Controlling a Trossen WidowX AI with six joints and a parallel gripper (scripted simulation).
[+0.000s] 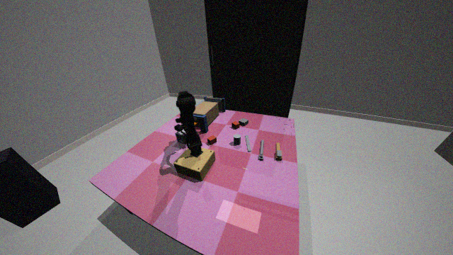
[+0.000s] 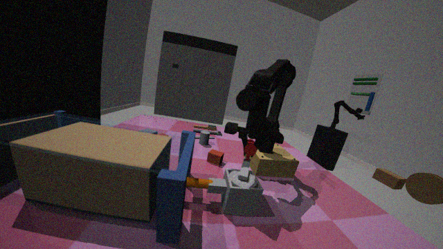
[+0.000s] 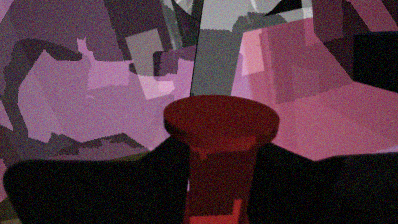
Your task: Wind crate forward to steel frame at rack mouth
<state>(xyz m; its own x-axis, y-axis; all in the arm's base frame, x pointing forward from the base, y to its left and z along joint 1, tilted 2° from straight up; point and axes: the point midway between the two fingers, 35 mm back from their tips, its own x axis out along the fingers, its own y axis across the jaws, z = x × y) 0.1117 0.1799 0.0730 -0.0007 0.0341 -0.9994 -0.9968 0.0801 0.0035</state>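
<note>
Now: gripper tip 3 cm to the right of the red-knobbed winch handle, 1 cm short of it and 1 cm above it. Round my gripper tip: blue steel frame 18 cm ahead, 13 cm to the left, 1 cm below; then red knob 2 cm above; then grey hand winch 9 cm to the left, 8 cm below, 1 cm ahead.
</note>
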